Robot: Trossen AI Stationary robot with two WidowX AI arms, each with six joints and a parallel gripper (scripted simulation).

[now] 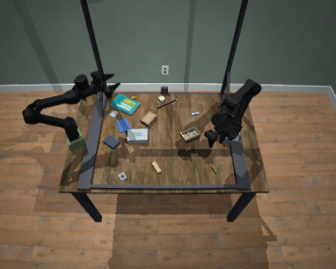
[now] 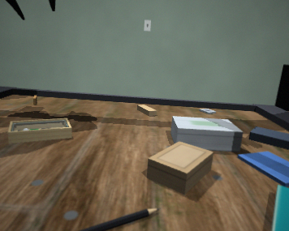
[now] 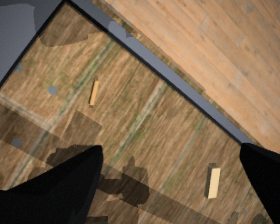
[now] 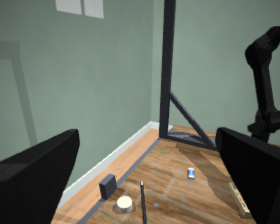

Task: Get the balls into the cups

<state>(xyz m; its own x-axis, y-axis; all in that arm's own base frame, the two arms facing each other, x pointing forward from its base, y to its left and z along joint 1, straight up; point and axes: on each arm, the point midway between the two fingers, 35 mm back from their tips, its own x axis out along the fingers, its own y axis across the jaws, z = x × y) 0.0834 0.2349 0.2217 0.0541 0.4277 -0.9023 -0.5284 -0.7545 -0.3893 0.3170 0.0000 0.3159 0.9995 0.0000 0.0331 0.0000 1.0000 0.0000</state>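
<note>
Now: left hand 27 cm above the covered wooden puzzle, 22 cm past it and 10 cm to the left of it.
</note>
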